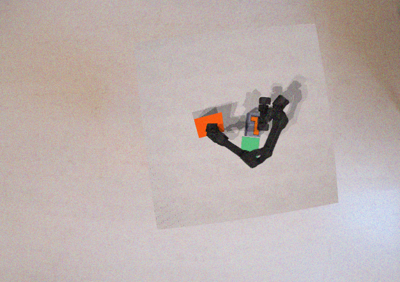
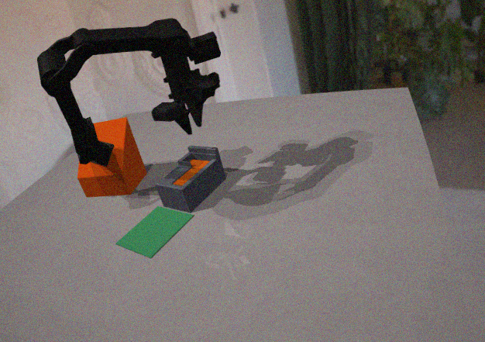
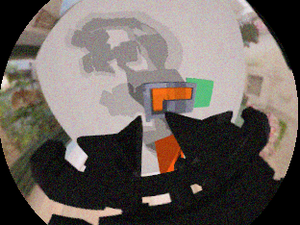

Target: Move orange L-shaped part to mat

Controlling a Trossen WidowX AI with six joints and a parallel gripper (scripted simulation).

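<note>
My gripper tip is now 9 cm above the orange L-shaped part, 5 cm to the left of it and 1 cm past it. Round my gripper tip: green mat 21 cm to the right, 16 cm below, 3 cm behind.
</note>
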